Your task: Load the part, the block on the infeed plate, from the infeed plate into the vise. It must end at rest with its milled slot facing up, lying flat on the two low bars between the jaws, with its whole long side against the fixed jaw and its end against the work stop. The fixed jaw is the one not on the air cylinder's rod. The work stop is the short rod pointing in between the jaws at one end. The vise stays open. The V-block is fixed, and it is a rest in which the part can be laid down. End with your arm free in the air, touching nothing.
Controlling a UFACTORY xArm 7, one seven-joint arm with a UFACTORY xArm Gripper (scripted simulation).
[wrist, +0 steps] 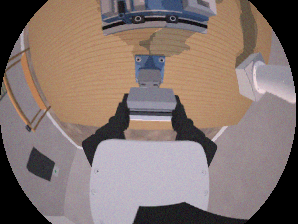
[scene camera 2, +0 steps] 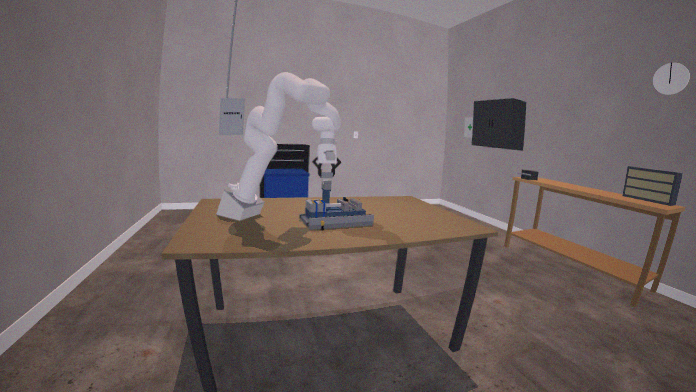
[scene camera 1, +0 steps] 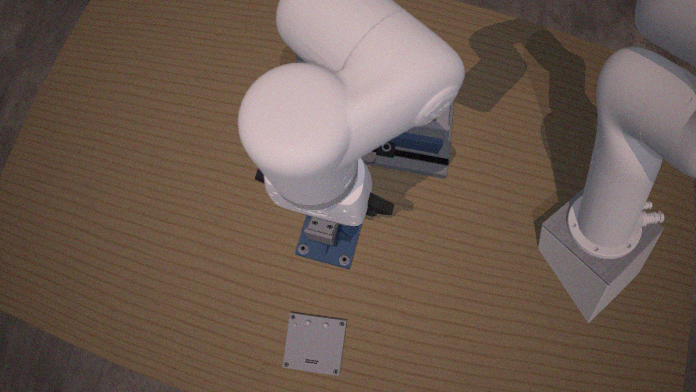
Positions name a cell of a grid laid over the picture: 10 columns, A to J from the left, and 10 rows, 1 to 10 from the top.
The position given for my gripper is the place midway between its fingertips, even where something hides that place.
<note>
I see my gripper (scene camera 1: E6) and a part (wrist: E5).
My gripper is seen too in the wrist view (wrist: F5).
</note>
